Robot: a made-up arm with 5 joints.
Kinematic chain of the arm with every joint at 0, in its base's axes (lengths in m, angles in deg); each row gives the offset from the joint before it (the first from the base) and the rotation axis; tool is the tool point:
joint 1: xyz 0 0 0.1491 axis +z
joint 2: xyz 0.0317 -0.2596 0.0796 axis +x
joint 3: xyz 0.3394 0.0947 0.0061 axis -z
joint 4: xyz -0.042 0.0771 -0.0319 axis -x
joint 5: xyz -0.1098 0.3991 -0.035 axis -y
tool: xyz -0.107 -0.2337 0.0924
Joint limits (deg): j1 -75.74..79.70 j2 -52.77..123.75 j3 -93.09..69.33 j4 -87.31..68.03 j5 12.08..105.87
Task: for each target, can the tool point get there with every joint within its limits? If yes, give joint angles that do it. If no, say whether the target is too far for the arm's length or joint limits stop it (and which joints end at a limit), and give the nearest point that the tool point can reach.
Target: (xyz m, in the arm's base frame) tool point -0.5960 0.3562 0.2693
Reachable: no: joint limits stop it (at a limit: joint 1) | nearest point -0.1598 0.3454 0.2501 | short by 0.437 m
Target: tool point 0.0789 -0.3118 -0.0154
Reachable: yes | joints -12.62 -2.71 -42.23 50.78 91.35
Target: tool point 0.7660 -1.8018 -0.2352
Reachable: no: too far | nearest point 0.2525 -0.5939 0.1383 | short by 1.365 m
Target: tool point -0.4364 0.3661 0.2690
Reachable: no: joint limits stop it (at a limit: joint 1) | nearest point -0.1593 0.3534 0.2543 | short by 0.278 m
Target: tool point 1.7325 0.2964 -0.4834
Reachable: no: too far | nearest point 0.5755 0.0984 -0.1457 | short by 1.221 m
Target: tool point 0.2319 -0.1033 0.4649
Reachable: yes | joints 56.22 59.54 -14.62 -72.88 55.18
